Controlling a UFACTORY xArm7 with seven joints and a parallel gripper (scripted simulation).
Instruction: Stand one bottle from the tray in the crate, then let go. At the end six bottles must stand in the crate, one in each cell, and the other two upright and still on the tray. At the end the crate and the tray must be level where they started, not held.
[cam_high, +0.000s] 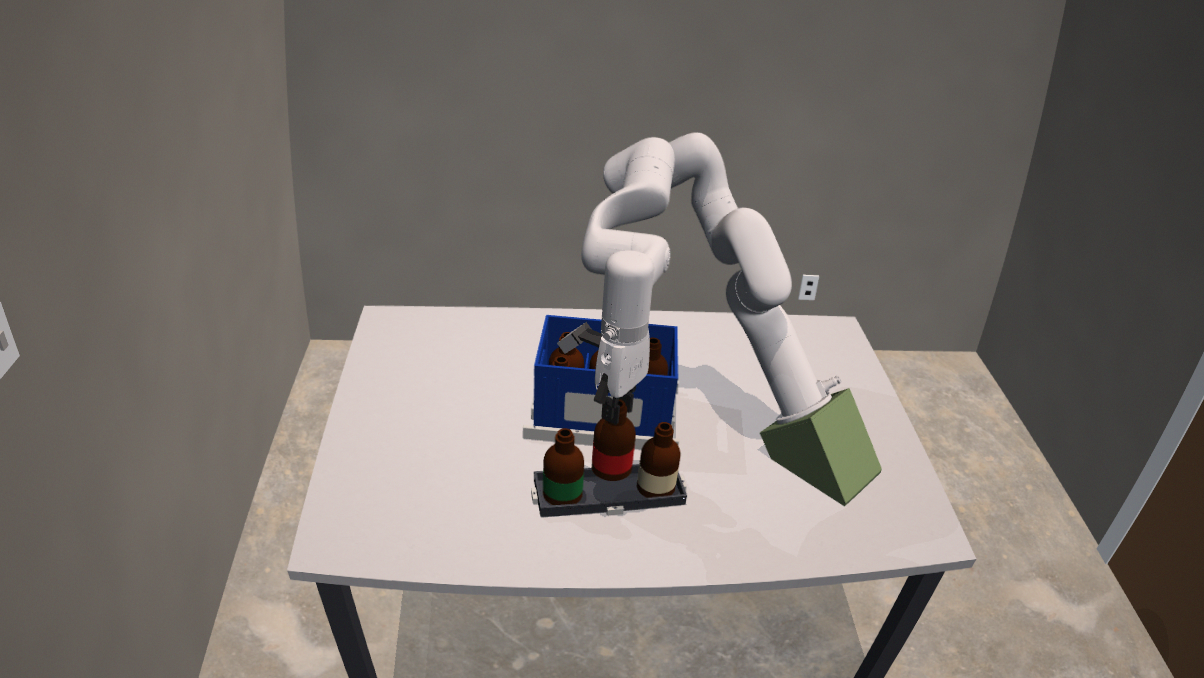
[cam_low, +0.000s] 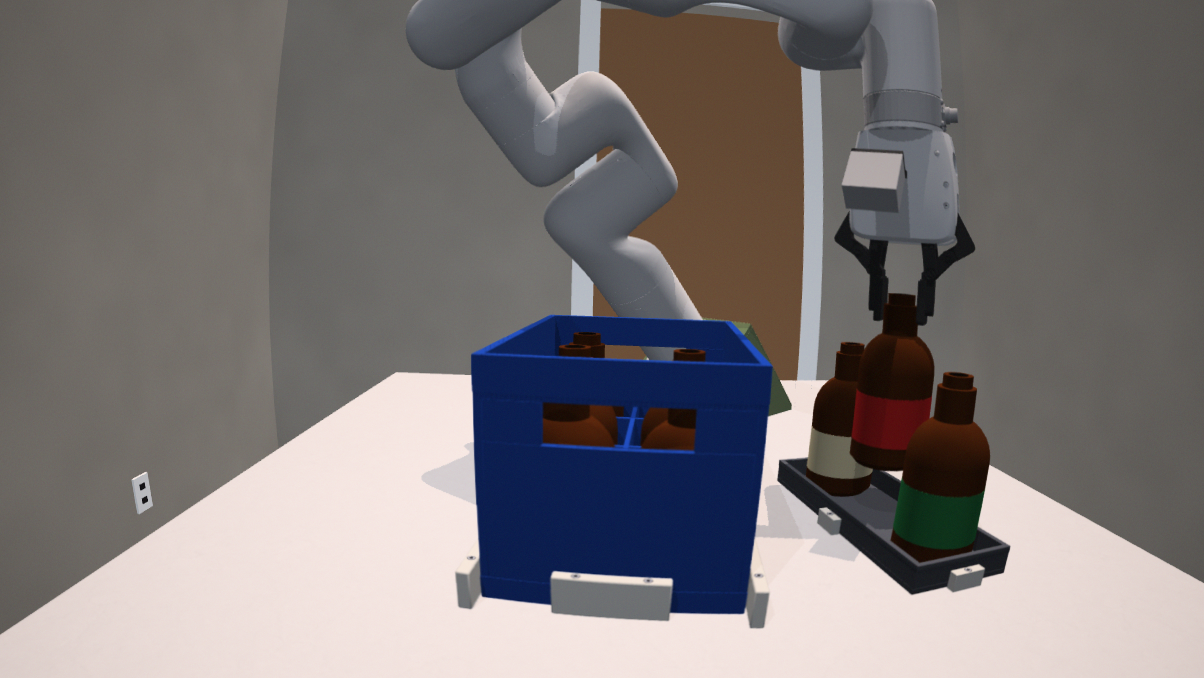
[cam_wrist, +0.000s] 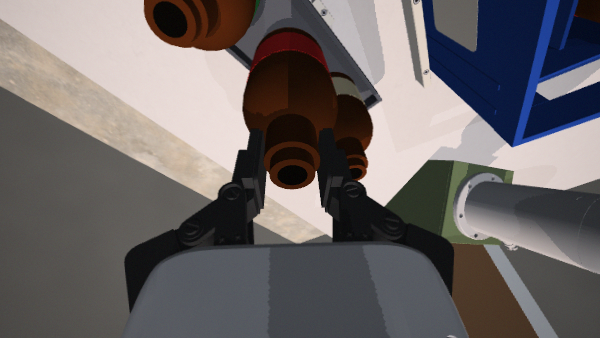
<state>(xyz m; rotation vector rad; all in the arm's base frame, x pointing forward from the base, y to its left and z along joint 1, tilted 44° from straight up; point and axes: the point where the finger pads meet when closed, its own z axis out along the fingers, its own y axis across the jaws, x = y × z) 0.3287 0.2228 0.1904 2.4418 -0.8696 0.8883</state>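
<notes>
My hand is 7 cm above the red-labelled bottle. The rest, counted from my hand: blue crate (4 cm behind, 24 cm to the right, 13 cm below); then dark tray (20 cm below).
</notes>
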